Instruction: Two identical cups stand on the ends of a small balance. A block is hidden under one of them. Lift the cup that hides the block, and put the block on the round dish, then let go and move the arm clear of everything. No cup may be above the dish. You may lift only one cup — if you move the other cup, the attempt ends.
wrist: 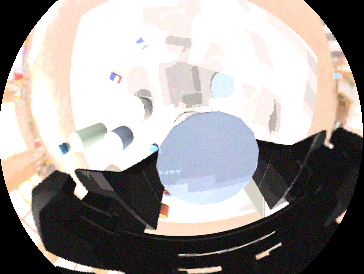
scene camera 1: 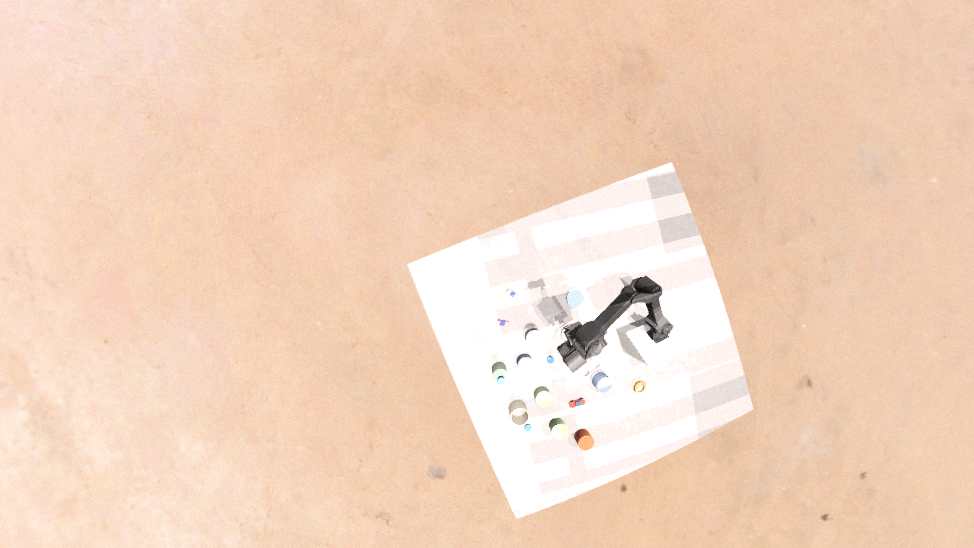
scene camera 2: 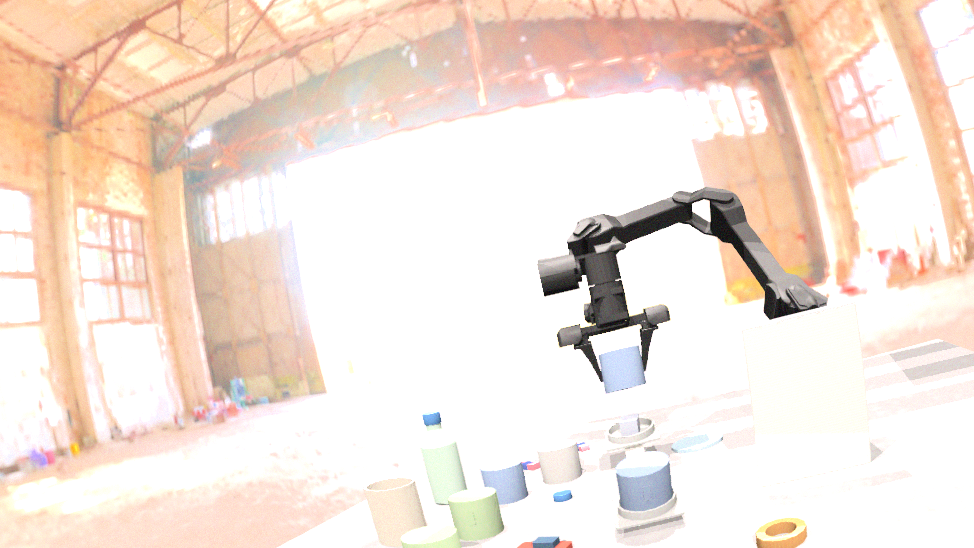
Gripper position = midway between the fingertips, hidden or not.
Note:
I see my gripper [scene camera 2: 623,376], a bottle [scene camera 2: 440,452] and a round light blue dish [scene camera 2: 696,442].
The bottle is seen too in the wrist view [wrist: 80,139]. My gripper shows as well in the wrist view [wrist: 200,144].

